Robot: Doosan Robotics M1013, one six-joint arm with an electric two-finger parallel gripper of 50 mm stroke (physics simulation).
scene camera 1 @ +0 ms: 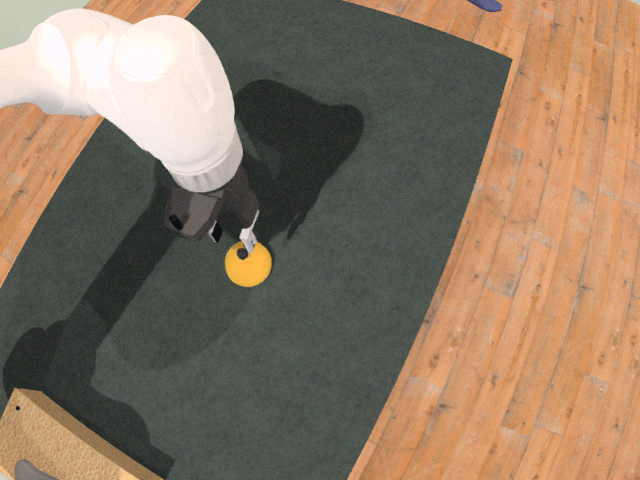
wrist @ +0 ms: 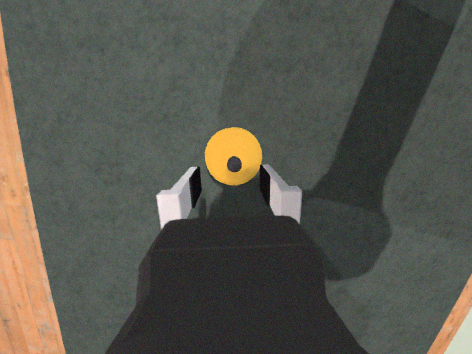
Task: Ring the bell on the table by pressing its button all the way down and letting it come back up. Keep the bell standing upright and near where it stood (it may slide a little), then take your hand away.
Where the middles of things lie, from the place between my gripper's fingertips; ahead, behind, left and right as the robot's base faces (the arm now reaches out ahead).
My hand is 100 mm above the yellow bell (scene camera 1: 253,270).
